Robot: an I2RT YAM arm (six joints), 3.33 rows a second.
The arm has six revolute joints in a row. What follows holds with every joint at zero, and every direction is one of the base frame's. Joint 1 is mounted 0.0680 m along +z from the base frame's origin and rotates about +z. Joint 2 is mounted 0.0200 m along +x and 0.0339 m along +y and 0.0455 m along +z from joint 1 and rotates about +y. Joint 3 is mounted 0.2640 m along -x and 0.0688 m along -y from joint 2 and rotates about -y. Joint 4 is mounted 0.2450 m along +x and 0.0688 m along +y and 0.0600 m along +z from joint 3 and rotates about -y. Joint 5 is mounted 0.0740 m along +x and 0.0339 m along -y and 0.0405 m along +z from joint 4 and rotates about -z. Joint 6 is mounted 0.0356 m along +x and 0.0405 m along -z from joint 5 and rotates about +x. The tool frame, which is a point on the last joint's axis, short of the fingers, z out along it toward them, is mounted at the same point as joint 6; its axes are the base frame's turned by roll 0.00, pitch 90.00 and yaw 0.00 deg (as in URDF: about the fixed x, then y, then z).
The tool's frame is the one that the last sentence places.
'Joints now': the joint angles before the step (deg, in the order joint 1, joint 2, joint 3, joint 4, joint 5, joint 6). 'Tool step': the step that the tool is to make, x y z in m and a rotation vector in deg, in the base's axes. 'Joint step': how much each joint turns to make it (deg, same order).
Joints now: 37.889 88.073 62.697 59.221 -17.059 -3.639
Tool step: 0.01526 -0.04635 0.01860 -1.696 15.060 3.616
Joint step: -8.634 -5.770 2.557 -17.354 -7.257 12.808
